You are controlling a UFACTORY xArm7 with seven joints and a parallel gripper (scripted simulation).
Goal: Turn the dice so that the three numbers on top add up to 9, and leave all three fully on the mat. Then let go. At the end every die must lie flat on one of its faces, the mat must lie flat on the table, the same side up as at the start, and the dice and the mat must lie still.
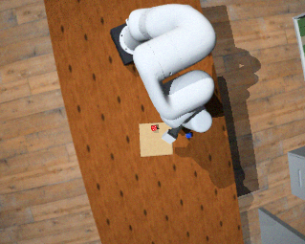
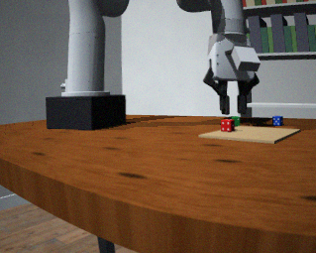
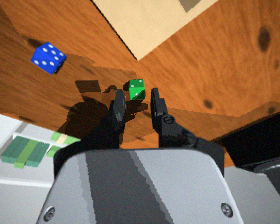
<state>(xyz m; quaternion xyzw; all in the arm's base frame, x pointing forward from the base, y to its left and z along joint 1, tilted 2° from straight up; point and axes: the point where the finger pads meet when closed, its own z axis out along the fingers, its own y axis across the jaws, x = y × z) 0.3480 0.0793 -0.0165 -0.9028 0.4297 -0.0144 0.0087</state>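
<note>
Right now the green die is 4 cm below my hand. Also, from my hand: red die: 11 cm to the right, 3 cm below, 2 cm ahead; then blue die: 10 cm ahead, 4 cm below, 2 cm to the left; then tan mat: 12 cm to the right, 7 cm ahead, 4 cm below.
</note>
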